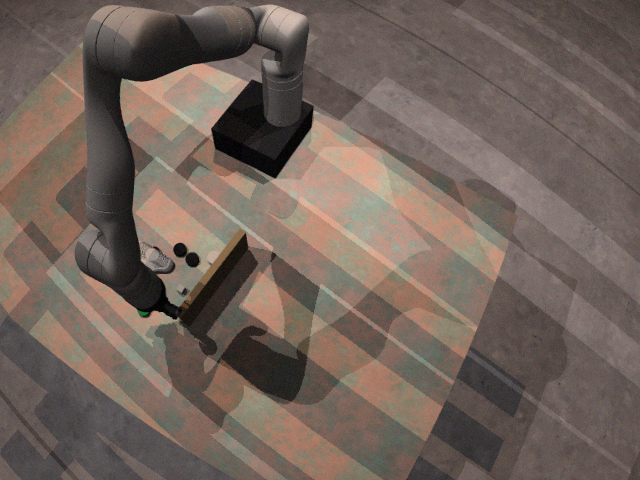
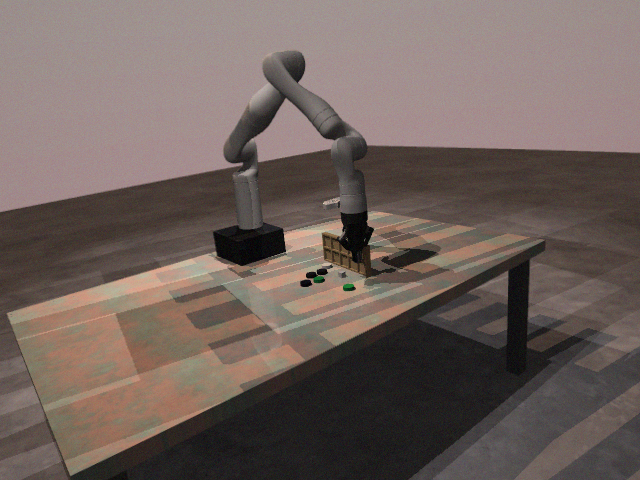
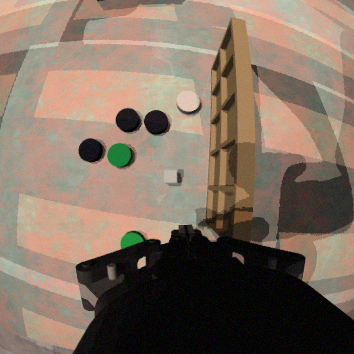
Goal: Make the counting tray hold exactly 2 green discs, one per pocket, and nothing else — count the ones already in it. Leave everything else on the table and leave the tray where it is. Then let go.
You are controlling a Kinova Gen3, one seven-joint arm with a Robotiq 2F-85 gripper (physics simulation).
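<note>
The tan counting tray (image 1: 216, 281) (image 2: 343, 255) (image 3: 239, 105) stands upright on its long edge, with its empty pockets facing the discs. My gripper (image 3: 184, 233) (image 1: 175, 311) (image 2: 356, 252) is shut with nothing between the fingers. Its tips are right at the tray's near end. One green disc (image 3: 119, 154) (image 2: 318, 279) lies on the table beside a black disc (image 3: 90, 149). A second green disc (image 3: 131, 239) (image 2: 349, 287) lies just left of my fingers, partly hidden by them.
Two more black discs (image 3: 128, 119) (image 3: 156, 121) (image 1: 179, 250) (image 1: 191, 259), a white disc (image 3: 188, 101) and a small white cube (image 3: 171, 176) (image 2: 341, 274) lie left of the tray. The arm's black base (image 1: 261, 136) (image 2: 249, 244) stands at the table's far side.
</note>
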